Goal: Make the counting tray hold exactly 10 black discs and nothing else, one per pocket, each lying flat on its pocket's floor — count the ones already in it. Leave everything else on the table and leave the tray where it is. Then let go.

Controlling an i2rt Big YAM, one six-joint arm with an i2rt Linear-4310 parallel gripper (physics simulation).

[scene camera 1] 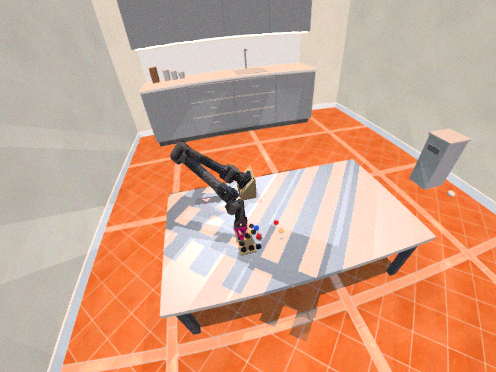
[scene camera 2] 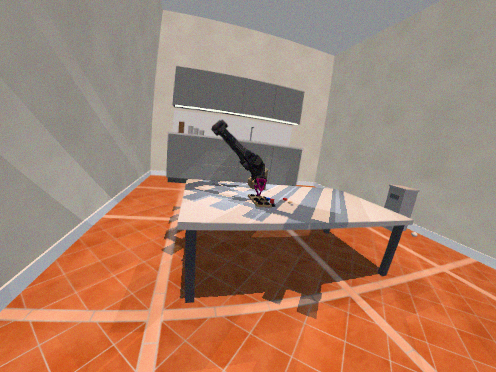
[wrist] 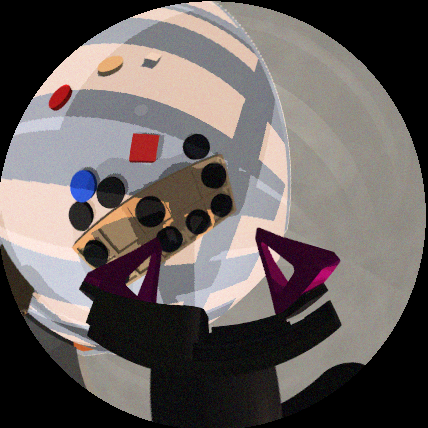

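Observation:
The tan counting tray [scene camera 1: 249,242] [wrist: 185,192] lies on the table with several black discs in its pockets, such as one disc [wrist: 150,211] near the middle and another disc [wrist: 213,175] at the right end. Some pockets are bare; the left finger hides part of the tray in the wrist view. Outside the tray are three black discs: one disc [wrist: 196,146] by its right end, a second disc [wrist: 111,192] and a third disc [wrist: 81,216] on its upper-left side. My magenta gripper [scene camera 1: 241,232] [scene camera 2: 260,187] [wrist: 206,238] is open and empty, above the far part of the tray in scene camera 1.
A blue disc [wrist: 83,185] lies beside the two loose black discs. A red cube [wrist: 144,148] stands near the tray. A red disc [wrist: 60,97] [scene camera 1: 276,222], a tan disc [wrist: 110,65] [scene camera 1: 281,230] and a small pale block [wrist: 150,61] lie farther off.

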